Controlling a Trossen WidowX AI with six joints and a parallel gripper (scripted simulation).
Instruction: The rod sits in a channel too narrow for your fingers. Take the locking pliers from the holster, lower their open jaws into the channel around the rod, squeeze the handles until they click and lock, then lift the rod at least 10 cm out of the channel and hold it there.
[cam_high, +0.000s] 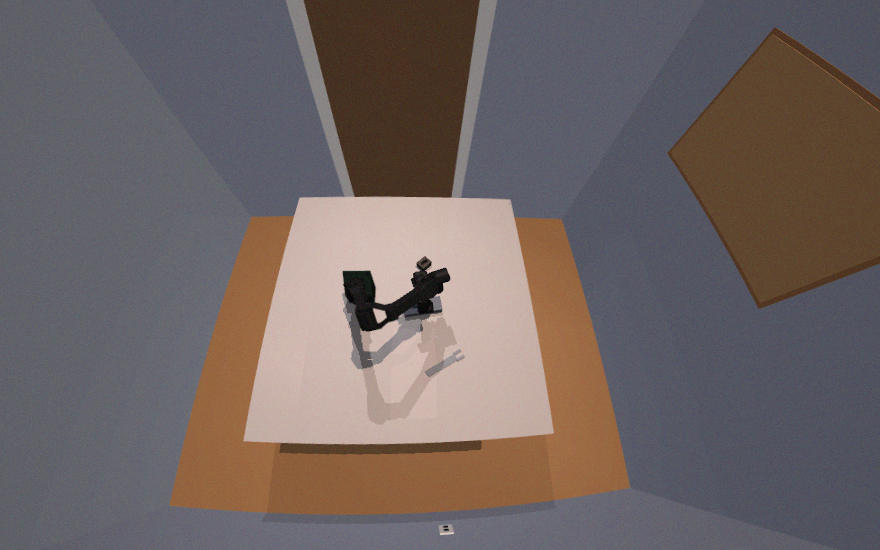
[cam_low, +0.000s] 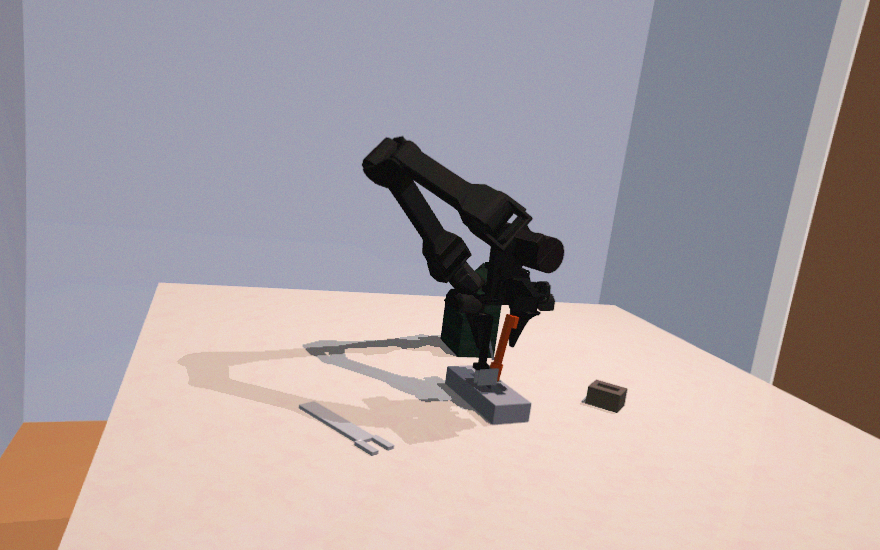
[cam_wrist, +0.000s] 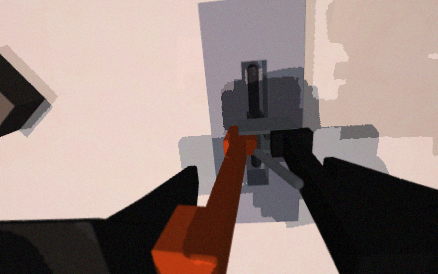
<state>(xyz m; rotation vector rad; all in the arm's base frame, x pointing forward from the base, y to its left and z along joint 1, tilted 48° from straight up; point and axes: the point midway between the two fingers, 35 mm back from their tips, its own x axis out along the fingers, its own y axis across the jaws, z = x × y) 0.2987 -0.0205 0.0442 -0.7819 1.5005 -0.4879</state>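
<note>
Right now my gripper tip is 80 mm above the grey channel block and 10 mm to the left of it. Also, from my gripper tip: brown holster (230 mm to the left, 90 mm below); flat grey forked bar (250 mm to the right, 130 mm ahead, 100 mm below).
</note>
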